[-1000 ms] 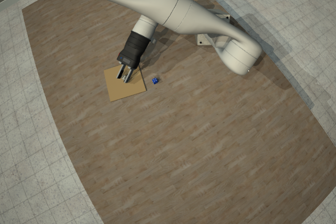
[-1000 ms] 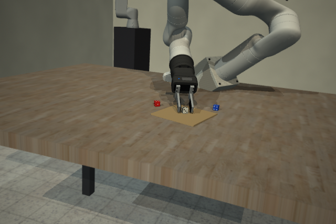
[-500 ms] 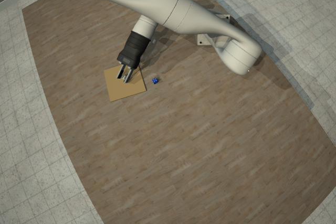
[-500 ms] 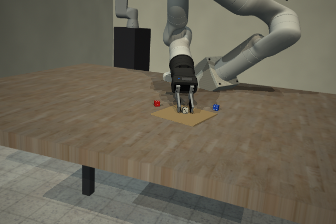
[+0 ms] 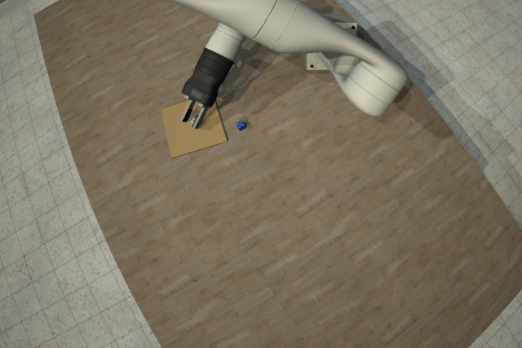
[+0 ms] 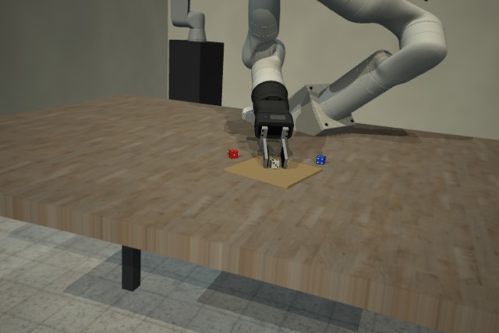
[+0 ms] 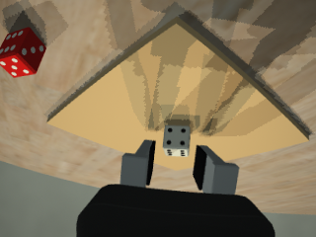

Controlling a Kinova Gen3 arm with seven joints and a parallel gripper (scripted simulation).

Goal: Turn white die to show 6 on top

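Right now the white die is 20 mm below my hand. The rest, counted from my hand: tan mat (10 mm ahead, 20 mm below); then blue die (100 mm behind, 50 mm to the left, 20 mm below); then red die (10 mm behind, 110 mm to the right, 20 mm below).
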